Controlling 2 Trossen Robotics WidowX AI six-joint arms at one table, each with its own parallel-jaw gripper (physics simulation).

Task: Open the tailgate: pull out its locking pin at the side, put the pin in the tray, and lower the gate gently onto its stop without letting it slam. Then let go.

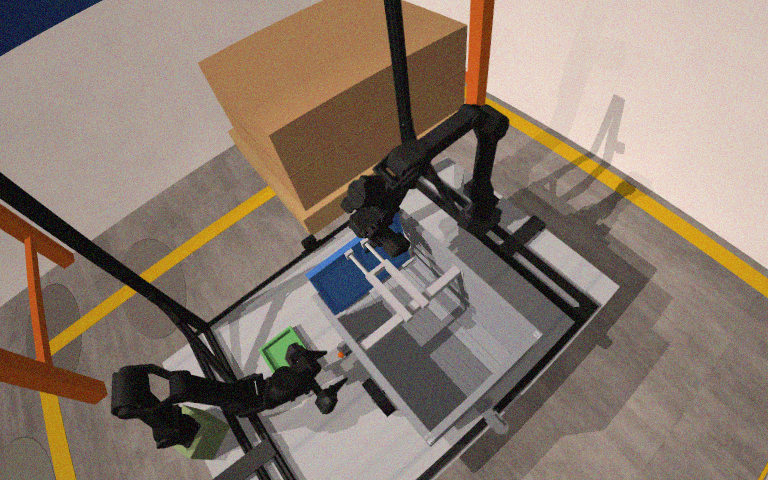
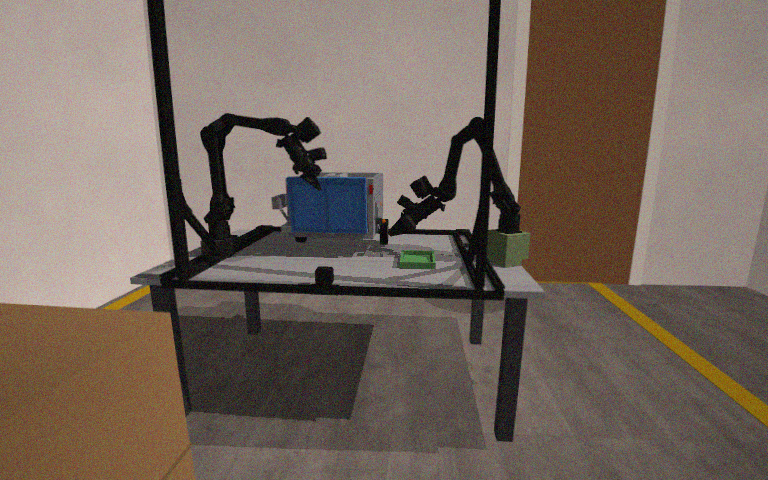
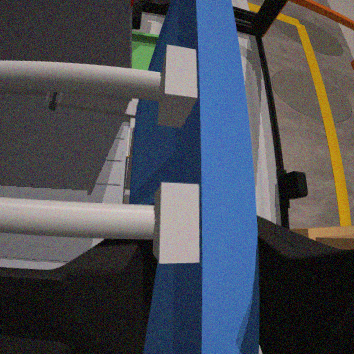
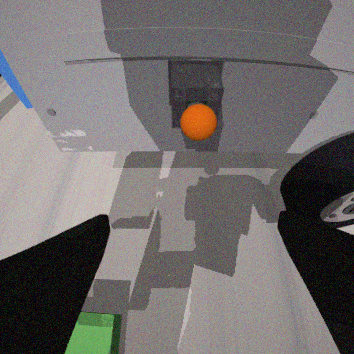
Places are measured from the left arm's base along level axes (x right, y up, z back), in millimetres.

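Pixels of known places: left gripper, fingertip midpoint: (image 1: 362, 248) (image 2: 321, 190); right gripper, fingertip midpoint: (image 1: 336, 365) (image 2: 390, 232) (image 4: 194, 221); left arm's base at its link origin: (image 1: 480, 211) (image 2: 219, 237); right arm's base at its link origin: (image 1: 185, 430) (image 2: 508, 231).
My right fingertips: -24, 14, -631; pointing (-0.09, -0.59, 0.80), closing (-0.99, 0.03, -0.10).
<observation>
For each thing: its top centre in the pictures, then the offset to it from my right fingertips, as dx, dy, dz.
- locking pin with its orange knob, top centre: (image 4: 192, 65) (image 1: 351, 344) (image 2: 374, 219) -5, +50, +61
- green tray at its top centre: (image 3: 156, 53) (image 1: 287, 357) (image 2: 417, 256) +138, -54, -88
The blue tailgate (image 1: 339, 281) (image 2: 327, 205) (image 3: 225, 175) stands upright at the end of the grey bed (image 1: 430, 362) (image 2: 375, 190). My left gripper (image 1: 391, 242) (image 2: 314, 183) (image 3: 187, 210) is shut on the gate's top edge, one finger on each face. The locking pin with its orange knob (image 1: 340, 354) (image 2: 383, 222) (image 4: 198, 121) sits in its dark socket on the bed's side wall. My right gripper (image 1: 332, 369) (image 2: 393, 230) (image 4: 194, 221) is open and empty, a short way in front of the knob. The green tray (image 1: 269, 352) (image 2: 416, 259) (image 4: 93, 333) (image 3: 142, 53) lies on the table near the right gripper.
Two grey rods (image 3: 70, 218) run from the gate's inner face into the bed. A green block (image 1: 201, 438) (image 2: 508, 248) holds the right arm's base. A large cardboard box (image 1: 334, 95) and an orange post (image 1: 479, 48) stand behind the black-framed table (image 2: 334, 290).
</observation>
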